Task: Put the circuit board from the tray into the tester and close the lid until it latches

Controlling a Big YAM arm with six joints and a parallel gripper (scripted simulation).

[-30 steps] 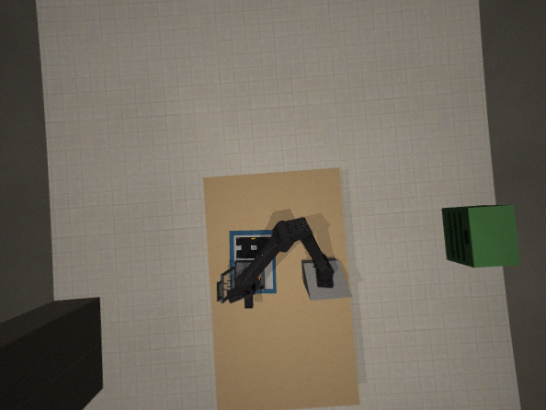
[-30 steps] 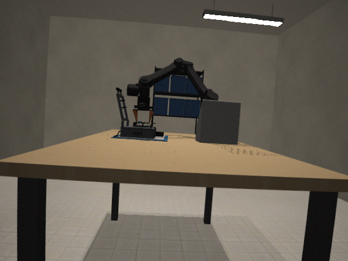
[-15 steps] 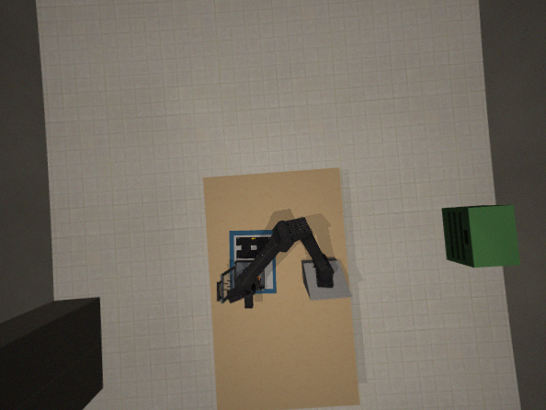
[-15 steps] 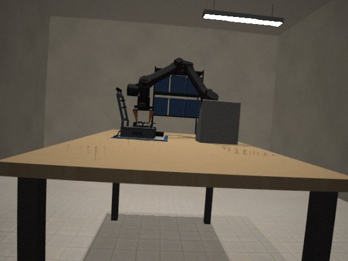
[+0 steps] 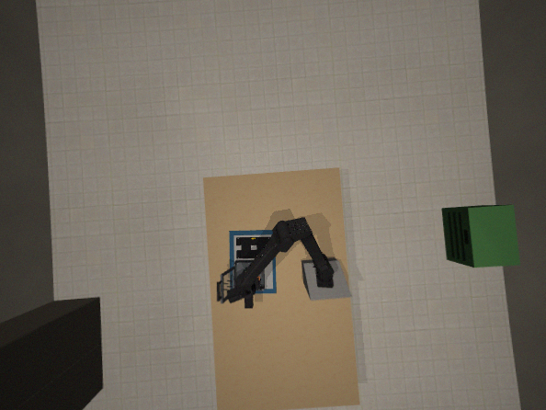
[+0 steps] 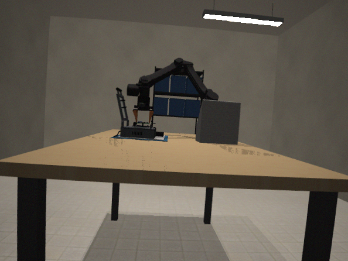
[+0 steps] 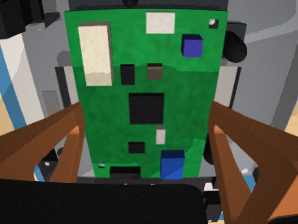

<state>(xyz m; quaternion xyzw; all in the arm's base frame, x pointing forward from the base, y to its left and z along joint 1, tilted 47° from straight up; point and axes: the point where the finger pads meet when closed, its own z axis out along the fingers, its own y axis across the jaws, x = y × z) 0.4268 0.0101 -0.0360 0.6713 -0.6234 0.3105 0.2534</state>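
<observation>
My gripper is now right at the green circuit board. The rest, counted from my hand: black latch hook 6 cm to the left, 6 cm behind; then dark pin plate 2 cm below, 1 cm to the left, 1 cm ahead; then tester lid 12 cm ahead, 9 cm above.
</observation>
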